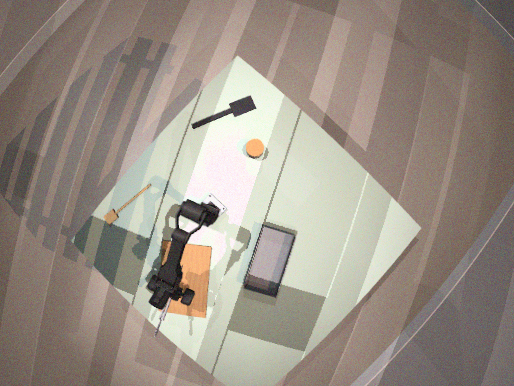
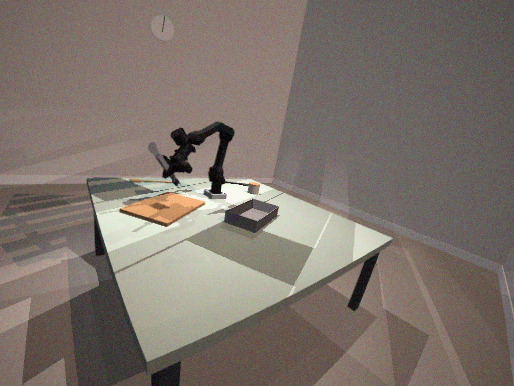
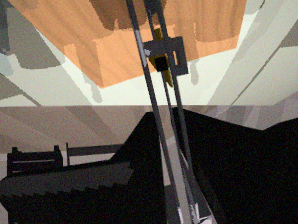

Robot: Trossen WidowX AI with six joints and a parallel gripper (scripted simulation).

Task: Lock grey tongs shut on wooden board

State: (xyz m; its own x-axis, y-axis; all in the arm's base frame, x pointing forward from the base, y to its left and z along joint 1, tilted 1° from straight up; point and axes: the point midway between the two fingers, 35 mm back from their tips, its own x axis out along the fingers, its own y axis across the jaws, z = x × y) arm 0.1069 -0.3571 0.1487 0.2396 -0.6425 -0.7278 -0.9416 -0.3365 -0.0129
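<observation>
Now: the wooden board 140 mm below my gripper tip, 30 mm to the left of it and 10 mm behind it. Also, from my gripper tip: black spatula (790 mm to the left, 370 mm behind, 150 mm below); then orange puck (730 mm to the left, 150 mm behind, 120 mm below); then roasting tin (370 mm to the left, 240 mm ahead, 120 mm below).
</observation>
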